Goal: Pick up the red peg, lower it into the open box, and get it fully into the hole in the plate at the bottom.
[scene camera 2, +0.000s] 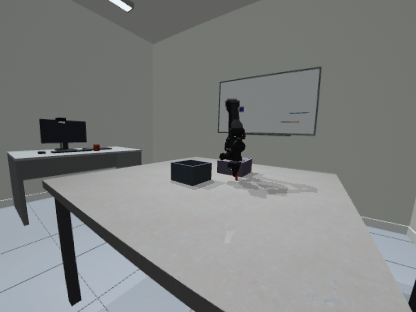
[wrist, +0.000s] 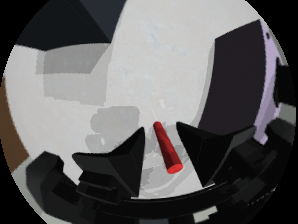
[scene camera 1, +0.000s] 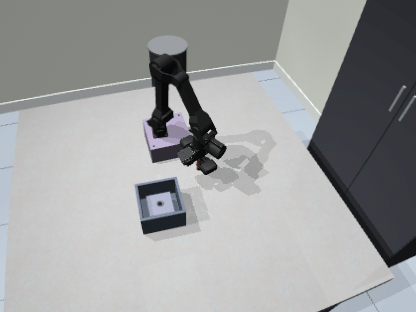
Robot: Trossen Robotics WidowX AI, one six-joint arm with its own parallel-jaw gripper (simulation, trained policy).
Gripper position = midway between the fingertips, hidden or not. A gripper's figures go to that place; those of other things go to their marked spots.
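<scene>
The gripper (scene camera 1: 196,166) is 1.31 m from the lens, while a dark box (scene camera 1: 156,223) sits 1.12 m from the lens. The dark box is thus nearer to the lens than the gripper.
</scene>
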